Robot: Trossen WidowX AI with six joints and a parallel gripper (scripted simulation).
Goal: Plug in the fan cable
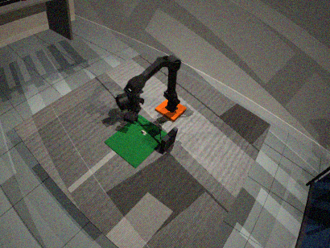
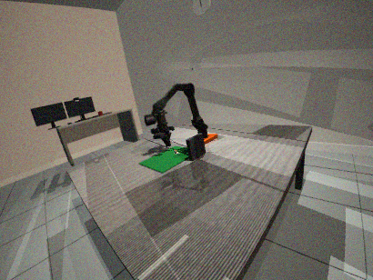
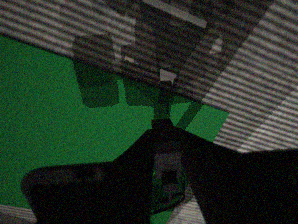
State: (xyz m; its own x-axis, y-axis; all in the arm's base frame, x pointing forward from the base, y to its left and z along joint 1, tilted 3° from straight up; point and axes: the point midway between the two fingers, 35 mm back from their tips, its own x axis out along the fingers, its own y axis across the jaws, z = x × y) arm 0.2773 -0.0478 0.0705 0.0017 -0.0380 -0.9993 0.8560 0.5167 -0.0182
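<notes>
The pale four-pin header lies 9 cm to the left of my gripper tip and 5 cm below it. From my gripper tip the other things lie so: green board 5 cm ahead, 10 cm to the left, 6 cm below; then dark fan 4 cm behind, 24 cm to the left, 1 cm above; then dark plug 1 cm to the left, 1 cm above.
</notes>
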